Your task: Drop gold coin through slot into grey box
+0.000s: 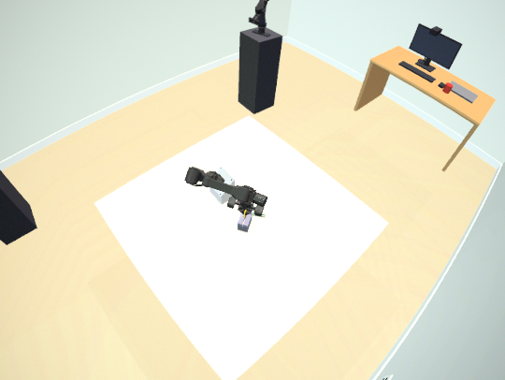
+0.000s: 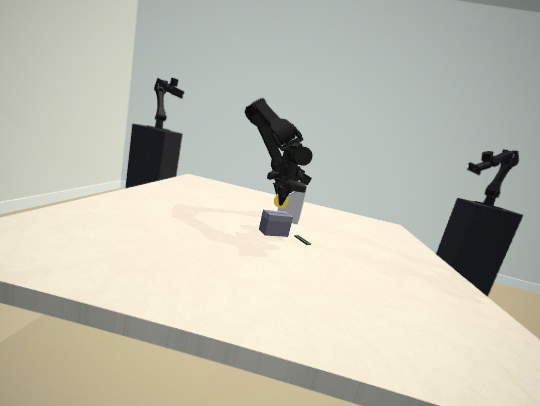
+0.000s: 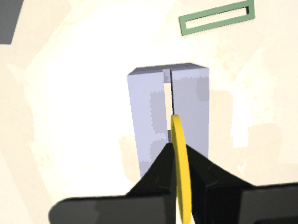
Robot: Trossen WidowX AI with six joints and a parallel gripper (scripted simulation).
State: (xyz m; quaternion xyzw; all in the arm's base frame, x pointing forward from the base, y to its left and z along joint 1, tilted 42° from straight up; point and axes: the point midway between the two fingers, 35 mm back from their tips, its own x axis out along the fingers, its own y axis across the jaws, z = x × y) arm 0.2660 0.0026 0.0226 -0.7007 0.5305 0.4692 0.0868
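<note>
Now: the gold coin 20 mm above my gripper tip.
</note>
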